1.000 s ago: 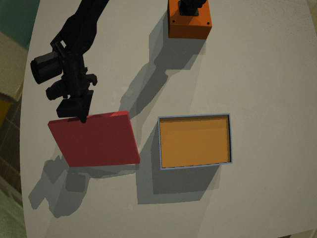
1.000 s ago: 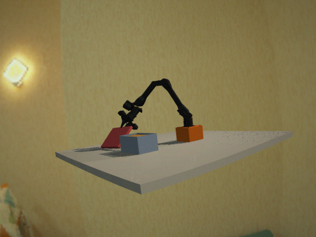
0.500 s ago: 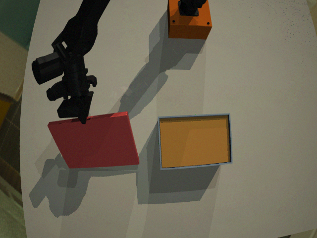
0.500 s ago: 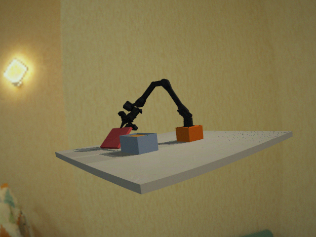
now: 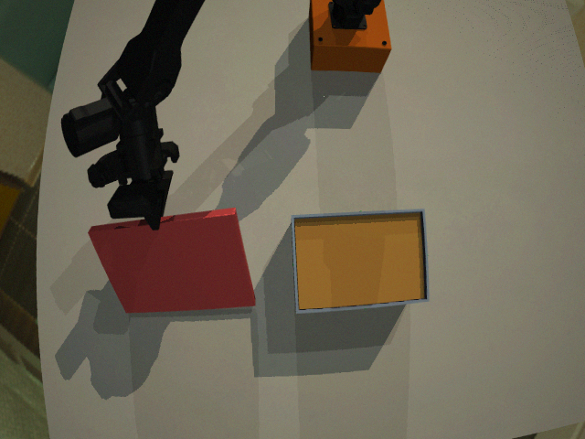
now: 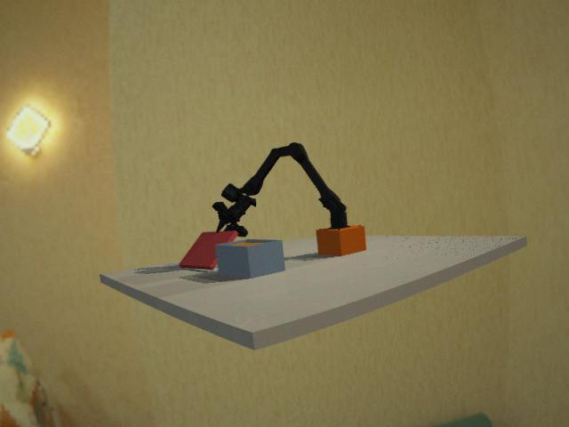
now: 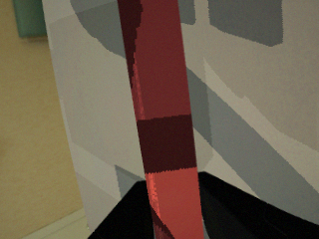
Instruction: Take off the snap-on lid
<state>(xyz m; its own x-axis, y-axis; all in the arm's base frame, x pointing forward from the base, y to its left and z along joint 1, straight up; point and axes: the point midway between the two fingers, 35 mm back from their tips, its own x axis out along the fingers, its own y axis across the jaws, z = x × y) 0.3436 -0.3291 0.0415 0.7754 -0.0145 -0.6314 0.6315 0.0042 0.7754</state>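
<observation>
The red lid is 70 mm ahead of my gripper tip and 50 mm below it. Also, from my gripper tip: grey-blue storage box: 310 mm to the left, 70 mm below, 70 mm ahead.
</observation>
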